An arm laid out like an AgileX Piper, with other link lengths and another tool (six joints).
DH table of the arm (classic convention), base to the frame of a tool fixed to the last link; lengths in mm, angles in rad. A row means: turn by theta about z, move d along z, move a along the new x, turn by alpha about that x. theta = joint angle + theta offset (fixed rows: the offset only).
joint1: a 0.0; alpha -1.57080; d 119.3; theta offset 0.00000
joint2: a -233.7; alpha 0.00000; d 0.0; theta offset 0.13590
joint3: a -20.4; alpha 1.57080; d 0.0; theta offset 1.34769
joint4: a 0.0; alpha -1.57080; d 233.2; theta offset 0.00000
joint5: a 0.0; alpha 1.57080; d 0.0; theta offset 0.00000
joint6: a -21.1; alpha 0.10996; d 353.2; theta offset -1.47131
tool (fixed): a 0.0; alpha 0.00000; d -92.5; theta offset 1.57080
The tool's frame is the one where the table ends.
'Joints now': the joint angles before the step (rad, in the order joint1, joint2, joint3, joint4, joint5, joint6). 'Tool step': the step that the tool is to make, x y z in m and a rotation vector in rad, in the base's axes. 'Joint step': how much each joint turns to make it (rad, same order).
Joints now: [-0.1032, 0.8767, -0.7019, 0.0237, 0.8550, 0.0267]
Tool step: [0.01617, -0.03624, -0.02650, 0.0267, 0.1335, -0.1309]
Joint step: [-0.1241, 0.2424, -0.1031, 0.0001, -0.0035, 0.0081]
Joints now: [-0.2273, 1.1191, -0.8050, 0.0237, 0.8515, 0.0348]
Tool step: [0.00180, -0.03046, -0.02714, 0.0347, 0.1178, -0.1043]
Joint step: [-0.1031, 0.1819, -0.0773, 0.0000, 0.0181, 0.0019]
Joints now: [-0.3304, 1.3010, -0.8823, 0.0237, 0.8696, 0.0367]
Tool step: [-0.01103, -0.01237, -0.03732, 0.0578, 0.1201, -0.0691]
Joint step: [-0.0643, 0.1507, -0.0150, 0.0125, -0.0030, 0.0000]
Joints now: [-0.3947, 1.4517, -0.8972, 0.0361, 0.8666, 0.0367]
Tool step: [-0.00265, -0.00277, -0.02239, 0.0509, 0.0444, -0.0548]
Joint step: [-0.0368, 0.0908, -0.0011, 0.0339, -0.0287, 0.0001]
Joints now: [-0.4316, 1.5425, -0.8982, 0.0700, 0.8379, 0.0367]
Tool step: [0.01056, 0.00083, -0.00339, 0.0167, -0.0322, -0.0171]
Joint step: [-0.0060, 0.0233, 0.0000, 0.0397, -0.0447, -0.0139]
